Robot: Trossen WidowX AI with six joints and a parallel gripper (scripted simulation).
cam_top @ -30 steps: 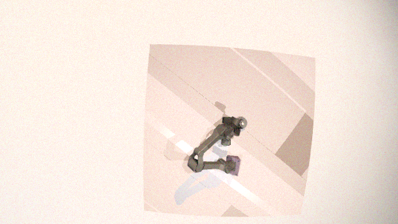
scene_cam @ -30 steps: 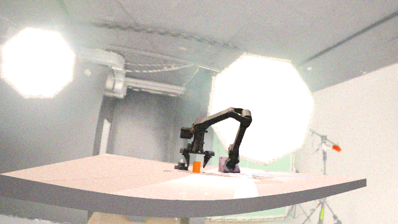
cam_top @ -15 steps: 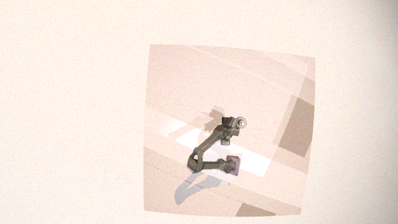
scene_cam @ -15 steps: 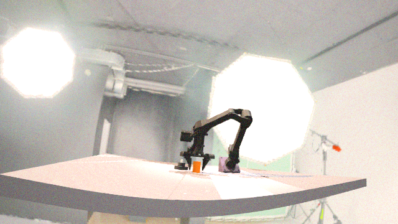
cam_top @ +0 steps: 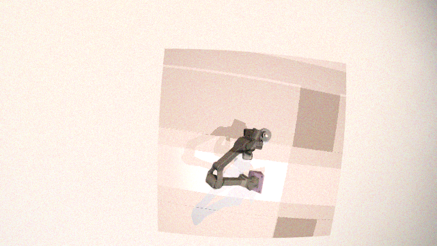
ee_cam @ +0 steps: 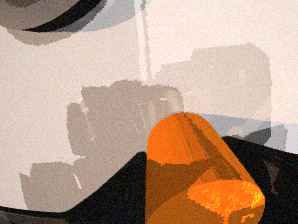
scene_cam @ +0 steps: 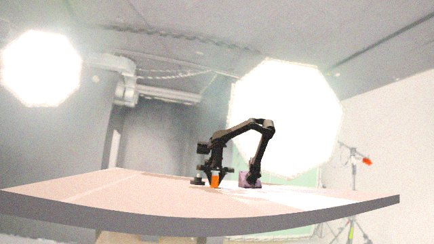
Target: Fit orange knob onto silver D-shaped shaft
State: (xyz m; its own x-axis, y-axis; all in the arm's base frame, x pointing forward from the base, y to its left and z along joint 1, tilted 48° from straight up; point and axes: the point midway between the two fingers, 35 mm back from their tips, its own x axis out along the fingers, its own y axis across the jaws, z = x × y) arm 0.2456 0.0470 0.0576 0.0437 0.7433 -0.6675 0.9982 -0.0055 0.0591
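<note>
The dark round pedestal lies 60 mm ahead of my gripper tip, 120 mm to the right of it and 20 mm above it. From my gripper tip the other things lie so: orange knob (40 mm above).
</note>
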